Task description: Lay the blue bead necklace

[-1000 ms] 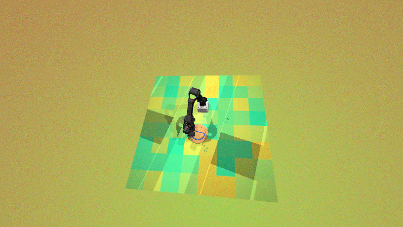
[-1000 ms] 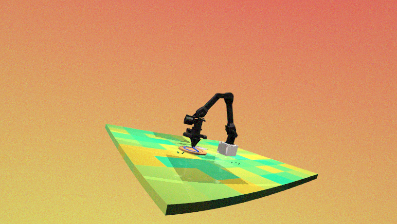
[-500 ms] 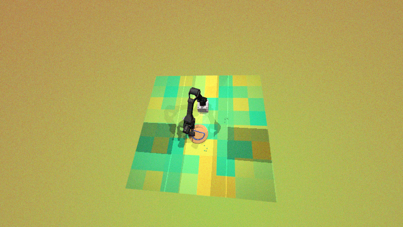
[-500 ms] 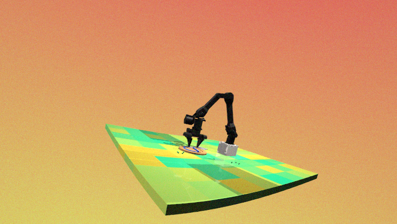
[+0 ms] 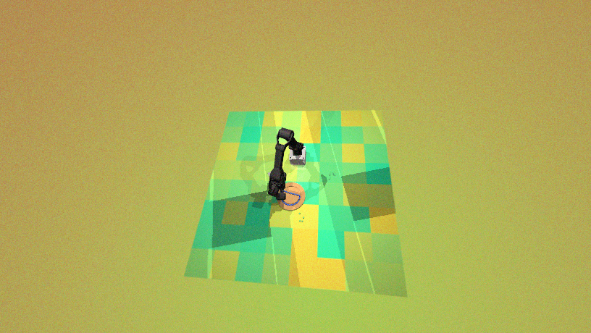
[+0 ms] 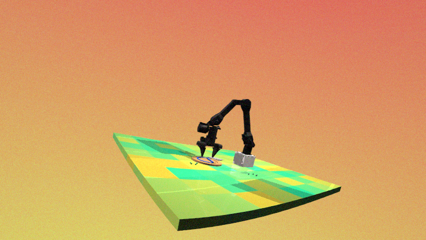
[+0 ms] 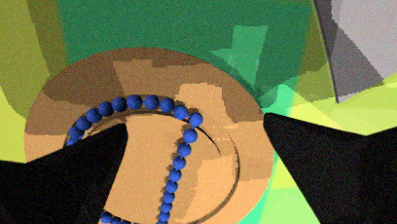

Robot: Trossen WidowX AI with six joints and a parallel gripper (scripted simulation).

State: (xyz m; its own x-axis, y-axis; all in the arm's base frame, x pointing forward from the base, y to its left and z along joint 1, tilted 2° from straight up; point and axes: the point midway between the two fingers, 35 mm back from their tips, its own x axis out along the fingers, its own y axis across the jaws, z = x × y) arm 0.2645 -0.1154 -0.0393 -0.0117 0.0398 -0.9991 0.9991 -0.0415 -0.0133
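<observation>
Right now the round bead board is 50 mm to the left of my gripper tip, 40 mm ahead of it and 10 mm below it. Round my gripper tip: flat grey piece: 140 mm behind, 60 mm to the right, 20 mm below.
</observation>
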